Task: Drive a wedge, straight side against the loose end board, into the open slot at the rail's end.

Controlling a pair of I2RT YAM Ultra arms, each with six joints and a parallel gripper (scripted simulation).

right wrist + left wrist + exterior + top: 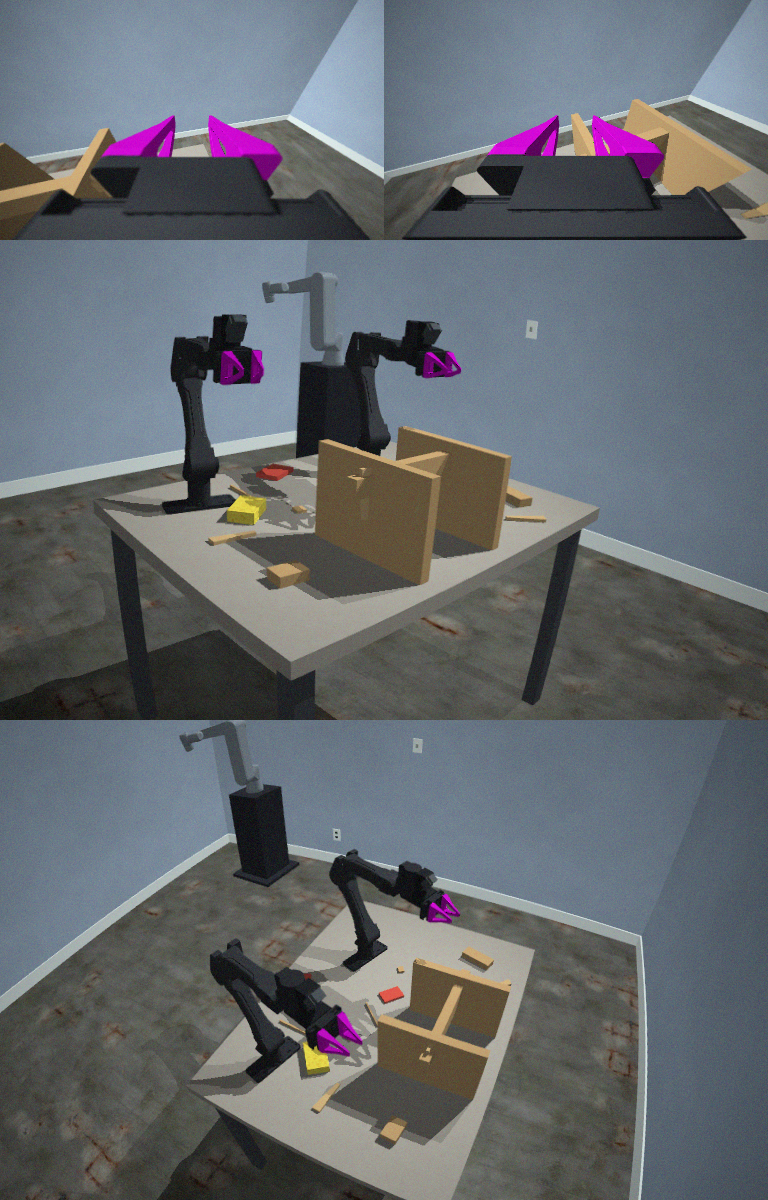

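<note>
My left hand is 390 mm above the red block, 180 mm past it and 50 mm to the left of it. Also, from my left hand: rail 220 mm below, 190 mm to the right, 80 mm ahead.
</note>
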